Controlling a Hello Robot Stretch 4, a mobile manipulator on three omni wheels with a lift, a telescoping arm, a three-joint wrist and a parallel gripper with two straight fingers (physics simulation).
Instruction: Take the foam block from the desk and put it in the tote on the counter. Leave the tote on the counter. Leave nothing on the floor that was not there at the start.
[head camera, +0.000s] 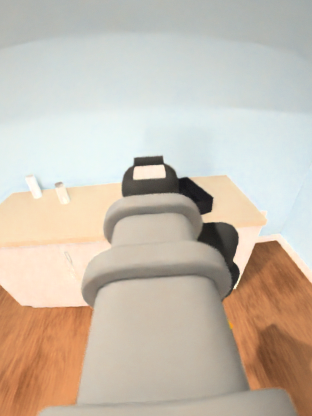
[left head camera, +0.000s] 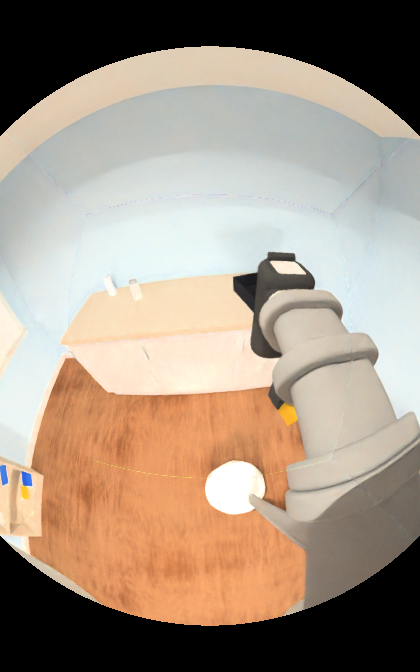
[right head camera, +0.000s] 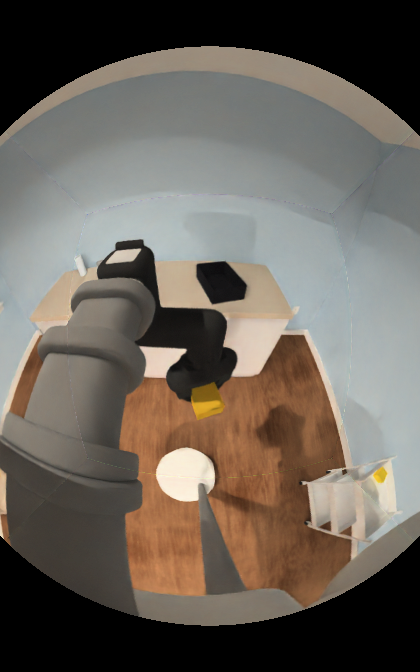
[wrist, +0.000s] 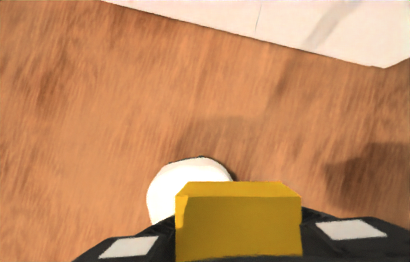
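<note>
My gripper is shut on a yellow foam block, with one finger on each side of it in the wrist view. The block is held in the air in front of the counter's front face, over the floor. The black tote stands upright on the right part of the counter, beyond the gripper. The arm and wrist hide part of the tote in the head and left head views. In the right head view its inside looks dark.
Two whitish containers stand at the counter's left back. A round white base is on the floor below the arm. A white cart with a yellow thing is at the right. A shelf with blue and yellow things is at the left.
</note>
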